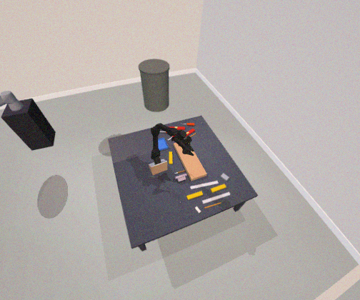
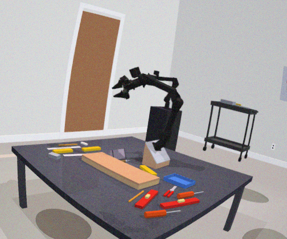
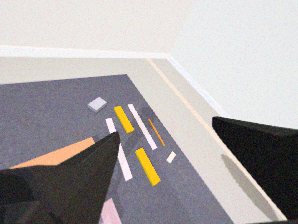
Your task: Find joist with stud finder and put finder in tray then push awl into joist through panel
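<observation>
My gripper tip is 44 cm above the stud finder, 6 cm past it and 2 cm to the right of it. Round my gripper tip: grey block 45 cm below, 37 cm ahead, 9 cm to the right; blue tray 55 cm to the left, 45 cm below, 15 cm behind; awl 45 cm below, 12 cm to the left, 8 cm behind.
</observation>
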